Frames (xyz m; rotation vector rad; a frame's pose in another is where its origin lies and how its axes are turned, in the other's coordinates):
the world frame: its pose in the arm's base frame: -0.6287 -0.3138 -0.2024 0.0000 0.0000 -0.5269
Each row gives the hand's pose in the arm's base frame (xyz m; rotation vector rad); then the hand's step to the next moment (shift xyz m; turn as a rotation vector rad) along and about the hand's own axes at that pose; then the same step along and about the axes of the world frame.
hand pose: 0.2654 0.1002 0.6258 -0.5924 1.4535 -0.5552
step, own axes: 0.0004 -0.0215 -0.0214 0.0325 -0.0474 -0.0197
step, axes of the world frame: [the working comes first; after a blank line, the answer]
step, axes of the arm's base frame: -0.0212 -0.0169 0.0136 -0.0179 -0.0576 0.0073

-0.0098 -0.0253 0.0136 0.0135 -0.0588 0.0073
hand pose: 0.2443 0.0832 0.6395 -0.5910 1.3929 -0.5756
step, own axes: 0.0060 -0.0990 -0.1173 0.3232 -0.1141 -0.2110
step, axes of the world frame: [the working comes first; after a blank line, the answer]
step, axes of the arm's base frame: -0.1188 -0.0813 0.0536 -0.1834 -0.3135 -0.1734

-0.0618 -0.1300 0.0536 -0.0009 -0.3632 -0.1734
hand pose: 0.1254 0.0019 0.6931 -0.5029 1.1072 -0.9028
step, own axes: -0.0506 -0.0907 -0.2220 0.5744 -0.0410 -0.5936
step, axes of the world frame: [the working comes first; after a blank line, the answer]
step, axes of the arm's base frame: -0.2448 0.0086 0.0079 -0.4671 -0.4491 -0.5139

-0.2159 -0.1157 0.0079 -0.1779 -0.6231 -0.5139
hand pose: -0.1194 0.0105 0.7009 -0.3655 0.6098 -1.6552
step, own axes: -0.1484 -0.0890 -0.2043 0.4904 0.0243 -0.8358
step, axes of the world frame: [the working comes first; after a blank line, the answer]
step, axes of the arm's base frame: -0.1598 0.1908 -0.0987 -0.5345 -0.3279 -0.7392

-0.2341 0.0846 -0.0987 -0.2971 -0.5522 -0.7392
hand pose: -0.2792 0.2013 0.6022 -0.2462 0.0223 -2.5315
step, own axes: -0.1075 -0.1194 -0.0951 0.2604 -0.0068 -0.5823
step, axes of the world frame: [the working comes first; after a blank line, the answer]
step, axes of the arm's base frame: 0.0031 0.1554 -0.1034 -0.3199 -0.1632 -0.5272

-0.0755 0.1359 -0.1034 -0.1944 -0.3019 -0.5272
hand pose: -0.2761 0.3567 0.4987 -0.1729 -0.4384 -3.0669
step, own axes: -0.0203 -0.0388 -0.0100 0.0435 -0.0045 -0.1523
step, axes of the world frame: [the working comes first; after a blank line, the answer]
step, axes of the arm's base frame: 0.0170 0.0349 -0.0226 -0.0594 -0.0395 -0.1415

-0.0028 0.0387 -0.0226 -0.0315 -0.0640 -0.1415
